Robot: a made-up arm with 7 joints.
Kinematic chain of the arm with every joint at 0, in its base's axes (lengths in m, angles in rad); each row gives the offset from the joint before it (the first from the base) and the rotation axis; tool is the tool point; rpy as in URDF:
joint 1: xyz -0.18 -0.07 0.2 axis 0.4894 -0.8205 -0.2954
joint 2: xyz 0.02 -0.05 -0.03 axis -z
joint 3: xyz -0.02 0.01 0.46 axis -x
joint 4: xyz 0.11 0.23 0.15 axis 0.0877 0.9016 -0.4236
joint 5: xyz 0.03 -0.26 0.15 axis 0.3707 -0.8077 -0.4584
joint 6: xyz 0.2 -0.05 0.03 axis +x
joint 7: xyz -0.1 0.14 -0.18 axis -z
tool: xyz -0.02 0.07 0.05 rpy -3.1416 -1.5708 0
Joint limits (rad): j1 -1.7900..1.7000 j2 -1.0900..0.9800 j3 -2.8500..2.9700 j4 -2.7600..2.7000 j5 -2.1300..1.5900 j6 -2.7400..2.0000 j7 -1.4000..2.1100
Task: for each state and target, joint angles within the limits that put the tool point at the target. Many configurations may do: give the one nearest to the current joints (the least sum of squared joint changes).
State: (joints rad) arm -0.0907 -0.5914 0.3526 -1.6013 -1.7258 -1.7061 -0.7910
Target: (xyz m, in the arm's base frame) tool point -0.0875 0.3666 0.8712
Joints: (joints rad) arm -0.2616 -0.5716 1.2018 -1.5650 -1.6053 -1.4236 -0.8678
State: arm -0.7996 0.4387 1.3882 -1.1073 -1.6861 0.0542 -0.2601
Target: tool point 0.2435 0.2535 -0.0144
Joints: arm -1.6025 0.7698 1.5135 -1.5017 -1.3803 -0.3575 -0.1324
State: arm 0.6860 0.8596 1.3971 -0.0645 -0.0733 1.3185 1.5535
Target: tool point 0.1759 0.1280 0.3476
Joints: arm 0.1548 0.4795 1.9978 -0.4754 -0.1059 1.2604 1.4652
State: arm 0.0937 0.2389 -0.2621 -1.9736 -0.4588 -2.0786 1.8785
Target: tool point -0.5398 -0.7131 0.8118
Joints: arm 0.4528 0.2062 -0.8029 -1.9109 -0.3568 -2.1030 1.8617
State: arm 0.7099 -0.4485 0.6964 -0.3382 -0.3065 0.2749 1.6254
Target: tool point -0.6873 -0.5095 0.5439
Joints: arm 1.4316 0.3917 0.1224 -0.1935 0.0571 0.0197 1.7929
